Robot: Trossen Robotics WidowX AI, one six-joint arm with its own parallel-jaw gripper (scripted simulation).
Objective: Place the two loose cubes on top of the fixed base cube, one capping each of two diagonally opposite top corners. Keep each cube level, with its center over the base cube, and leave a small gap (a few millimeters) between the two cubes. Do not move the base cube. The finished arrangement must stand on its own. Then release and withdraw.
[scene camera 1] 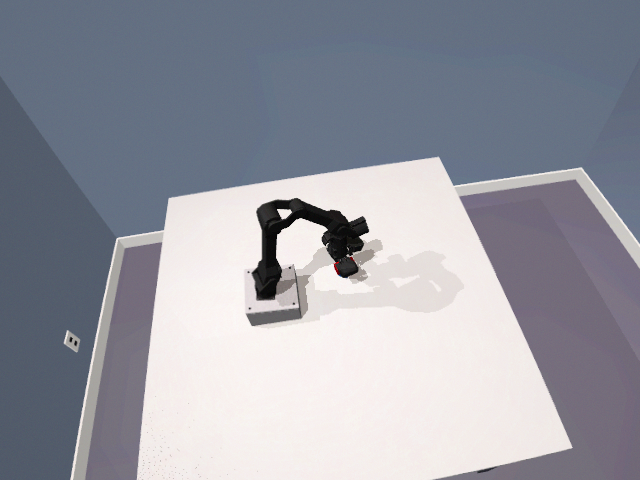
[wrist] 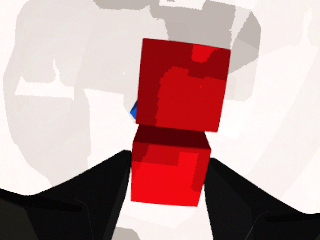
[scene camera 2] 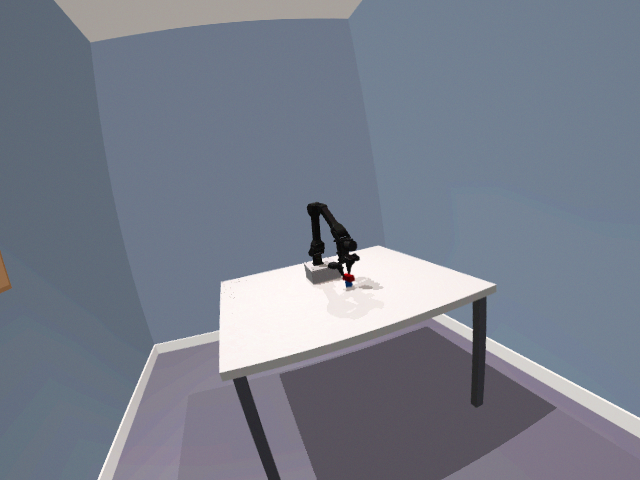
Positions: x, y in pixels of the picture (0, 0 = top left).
Labels:
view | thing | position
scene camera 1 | my gripper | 340, 266
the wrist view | my gripper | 168, 162
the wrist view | red cube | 181, 85
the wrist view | red cube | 169, 165

